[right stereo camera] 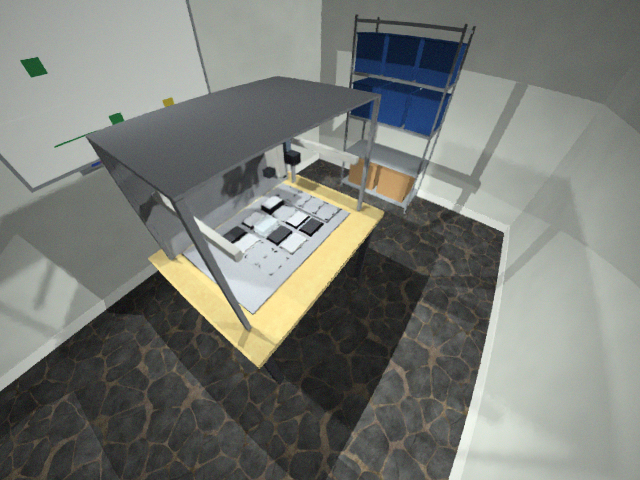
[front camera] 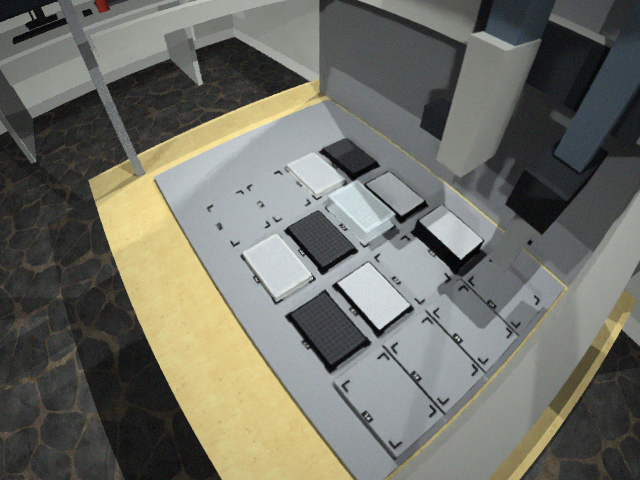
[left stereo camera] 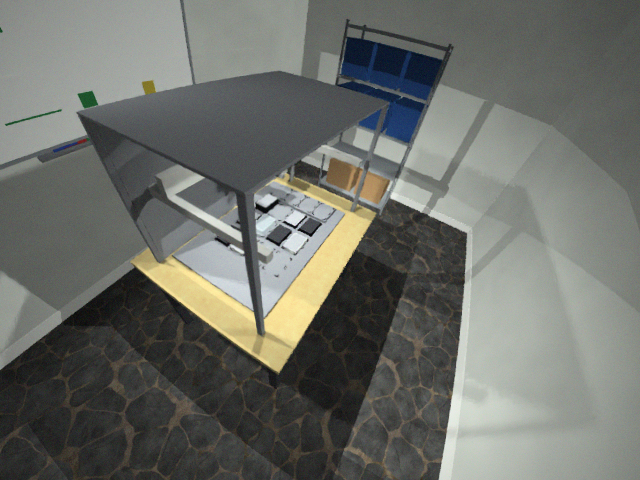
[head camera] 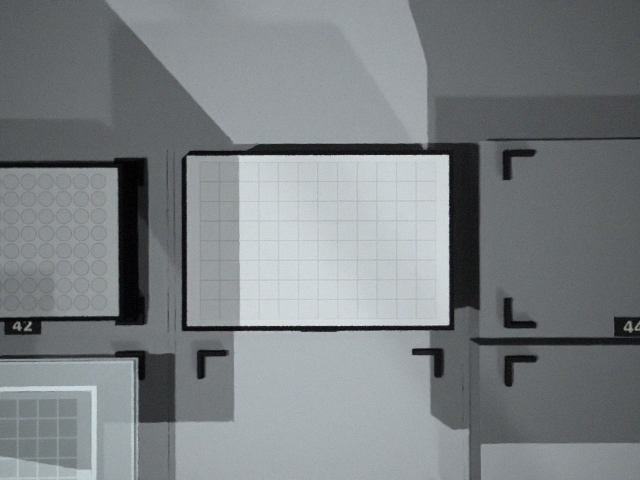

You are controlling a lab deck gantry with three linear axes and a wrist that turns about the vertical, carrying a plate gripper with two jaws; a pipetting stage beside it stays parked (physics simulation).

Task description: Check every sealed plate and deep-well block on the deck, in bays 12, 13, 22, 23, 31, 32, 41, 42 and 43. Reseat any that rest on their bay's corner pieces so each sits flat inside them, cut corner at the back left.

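Places are measured from the robot's base along level axes (x down, y right, z back), in millimetres.
Where they show: gripper, fingertip midpoint: (right stereo camera: 288, 179) (front camera: 511, 249) (left stereo camera: 285, 178); robot's base, origin of the base link: (right stereo camera: 271, 274) (front camera: 208, 208) (left stereo camera: 277, 276).
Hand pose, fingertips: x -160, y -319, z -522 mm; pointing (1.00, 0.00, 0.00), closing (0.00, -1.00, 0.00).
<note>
Each offset is from my fingertips to the top centre of the thing. "spot": to the spot under its first point.
My gripper (front camera: 510, 251) is open and empty, raised near bay 43; its jaws do not show in the head view. The black deep-well block {dx +118, dy -45, dz +130 mm} (front camera: 453, 236) (head camera: 317, 240) with a white top is in bay 43, cut corner at the back left; its corner pieces are hidden, so its seating is unclear. Bay 42's plate {dx +145, dy -45, dz +294 mm} (front camera: 397, 193) (head camera: 56, 242) lies inside its visible right corner pieces. Bay 32 holds a clear plate {dx +118, dy +62, dz +294 mm} (front camera: 361, 209) (head camera: 51, 439). White plates stand in bays 31 {dx +145, dy +62, dz +458 mm} (front camera: 315, 174), 12 (front camera: 279, 266) and 23 {dx +145, dy +169, dz +130 mm} (front camera: 372, 297), dark ones in 41 {dx +145, dy -45, dz +458 mm} (front camera: 350, 157), 22 (front camera: 320, 240) and 13 {dx +145, dy +276, dz +130 mm} (front camera: 328, 329).
Bay 33's corner pieces {spot: dx +157, dy +22, dz +65 mm} (head camera: 438, 361) lie in front of the block, and bay 44's {spot: dx +142, dy -84, dz +31 mm} (head camera: 509, 164) to its right. The parked pipetting stage (front camera: 480, 108) stands beside the gripper, near the back. Posts {spot: dx -306, dy +433, dz +793 mm} (left stereo camera: 252, 268) (right stereo camera: 211, 263) and a hood (left stereo camera: 232, 124) (right stereo camera: 232, 118) frame the deck.
</note>
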